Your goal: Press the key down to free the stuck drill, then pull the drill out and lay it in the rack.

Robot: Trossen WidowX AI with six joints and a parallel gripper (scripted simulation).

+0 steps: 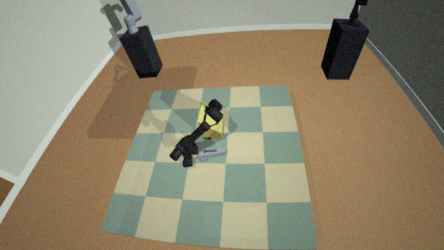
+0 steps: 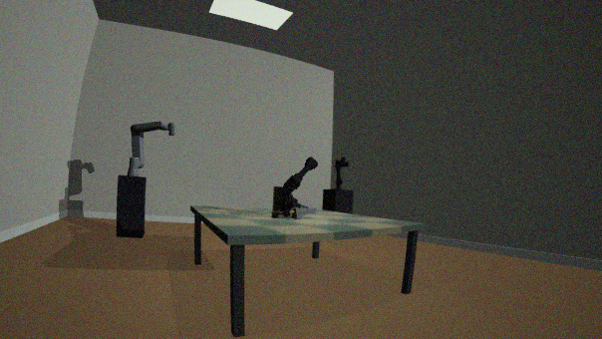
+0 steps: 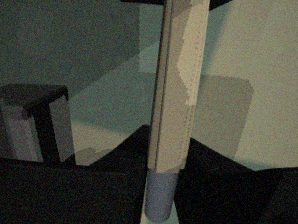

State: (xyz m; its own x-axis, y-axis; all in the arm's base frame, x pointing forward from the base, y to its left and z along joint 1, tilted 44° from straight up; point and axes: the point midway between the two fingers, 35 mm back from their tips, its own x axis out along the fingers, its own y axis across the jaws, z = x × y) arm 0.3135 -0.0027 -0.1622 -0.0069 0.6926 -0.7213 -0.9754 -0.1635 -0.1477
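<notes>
Right now the drill is 40 mm to the left of my gripper tip, 40 mm above it and 10 mm behind it. The rest, counted from my gripper tip: dark round housing (150 mm to the left, 30 mm behind, 30 mm above).
</notes>
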